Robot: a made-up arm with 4 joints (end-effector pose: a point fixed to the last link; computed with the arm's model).
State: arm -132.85 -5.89 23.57 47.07
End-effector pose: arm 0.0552 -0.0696 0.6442 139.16 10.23 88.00
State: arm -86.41 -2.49 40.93 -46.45
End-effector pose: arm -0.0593 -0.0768 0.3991 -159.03 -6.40 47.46
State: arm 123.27 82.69 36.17 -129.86
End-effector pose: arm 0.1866 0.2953 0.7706 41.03 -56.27 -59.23
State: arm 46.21 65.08 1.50 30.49
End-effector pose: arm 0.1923 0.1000 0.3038 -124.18 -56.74 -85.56
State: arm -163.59 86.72 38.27 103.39
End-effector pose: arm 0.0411 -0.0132 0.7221 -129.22 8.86 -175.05
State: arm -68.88 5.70 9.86 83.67
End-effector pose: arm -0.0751 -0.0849 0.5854 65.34 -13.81 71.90
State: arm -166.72 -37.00 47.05 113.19
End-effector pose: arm 0.0634 0.1130 0.7488 103.24 0.91 148.48
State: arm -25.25 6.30 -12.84 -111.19
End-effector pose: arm 0.0281 0.1774 0.3717 -47.14 -24.11 -24.95
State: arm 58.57 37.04 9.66 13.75
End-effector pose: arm 0.2794 0.0882 0.4259 -65.65 -36.41 -132.25
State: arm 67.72 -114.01 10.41 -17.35
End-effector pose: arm -0.0903 0.1031 0.4680 -93.62 71.84 74.59
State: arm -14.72 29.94 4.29 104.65
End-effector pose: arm -0.0759 -0.0006 0.4455 43.00 -37.47 49.23
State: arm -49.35 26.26 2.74 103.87
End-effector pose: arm -0.1114 -0.0475 0.5327 51.42 -8.62 52.64
